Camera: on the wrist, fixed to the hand. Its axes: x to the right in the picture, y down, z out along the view.
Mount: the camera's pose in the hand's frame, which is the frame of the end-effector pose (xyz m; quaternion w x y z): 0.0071 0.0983 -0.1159 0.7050 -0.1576 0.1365 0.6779
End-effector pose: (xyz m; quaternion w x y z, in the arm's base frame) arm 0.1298 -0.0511 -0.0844 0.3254 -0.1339 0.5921 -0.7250
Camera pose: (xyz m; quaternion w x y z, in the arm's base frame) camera 0.0881 0.0253 -0.2092 0.6189 0.3547 0.6669 -0.2155
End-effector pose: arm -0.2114 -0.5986 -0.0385 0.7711 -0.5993 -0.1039 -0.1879
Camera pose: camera -0.1718 -0.6907 -0.1529 0.5908 -0.5888 0.4679 0.2921
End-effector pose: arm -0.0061 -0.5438 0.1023 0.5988 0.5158 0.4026 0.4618
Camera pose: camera -0.1290 -0.5044 0.1829 0.1354 0.4792 -0.0569 0.8654
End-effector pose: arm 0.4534 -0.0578 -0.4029 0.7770 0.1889 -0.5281 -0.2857
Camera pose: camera 0.5870 0.0119 -0.3823 0.8433 -0.3083 -0.3493 0.2679
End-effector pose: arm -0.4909 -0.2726 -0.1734 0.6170 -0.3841 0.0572 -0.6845
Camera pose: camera -0.4809 -0.3476 -0.3054 0.8306 -0.2358 0.4928 -0.1077
